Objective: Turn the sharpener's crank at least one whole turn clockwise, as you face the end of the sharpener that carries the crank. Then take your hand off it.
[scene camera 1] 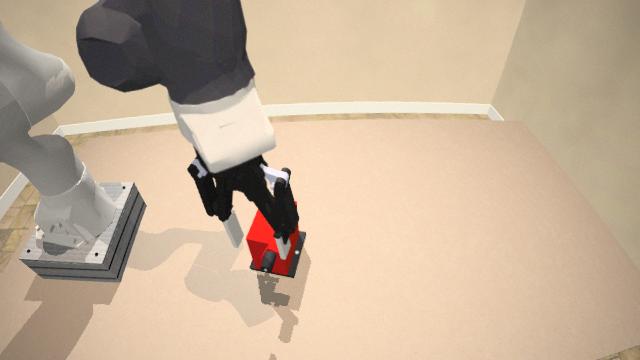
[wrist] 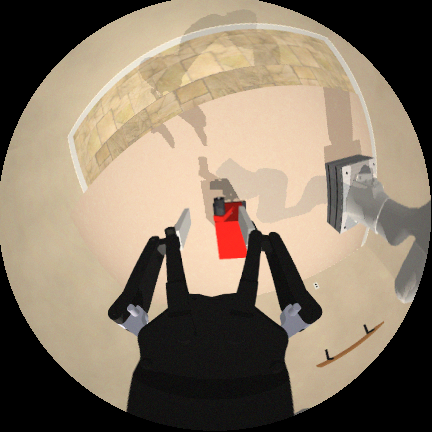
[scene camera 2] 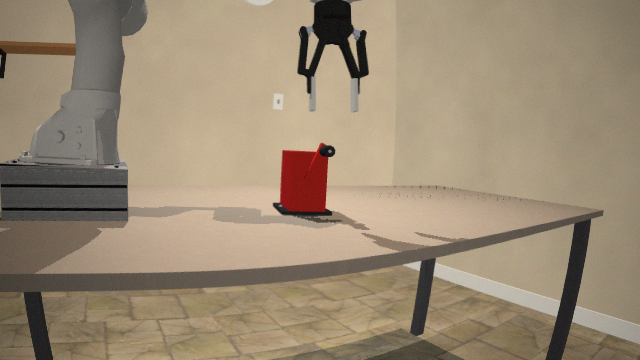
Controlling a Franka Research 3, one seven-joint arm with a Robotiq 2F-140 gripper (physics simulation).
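Observation:
The sharpener is a red box (scene camera 1: 261, 229) (scene camera 2: 303, 190) (wrist: 232, 242) standing upright on a black base plate (scene camera 1: 299, 249) (scene camera 2: 285, 209). Its thin red crank arm (scene camera 2: 313, 163) slants up and to the right in scene camera 2. The crank's black knob (scene camera 1: 269, 260) (scene camera 2: 327, 150) (wrist: 219, 206) is at the upper right corner of the crank end in that view. My gripper (scene camera 1: 260, 251) (scene camera 2: 333, 108) (wrist: 213, 214) is partly open and empty. It hangs above the sharpener, with both fingertips higher than the knob and apart from it. In scene camera 1 one finger hides part of the box.
The arm's grey base block (scene camera 1: 127, 235) (scene camera 2: 65, 200) (wrist: 335, 195) stands on the table (scene camera 1: 425, 225) (scene camera 2: 200, 252) (wrist: 280, 115), to the left of the sharpener in both scene views. The table's near edge curves across scene camera 2. Walls stand behind the table.

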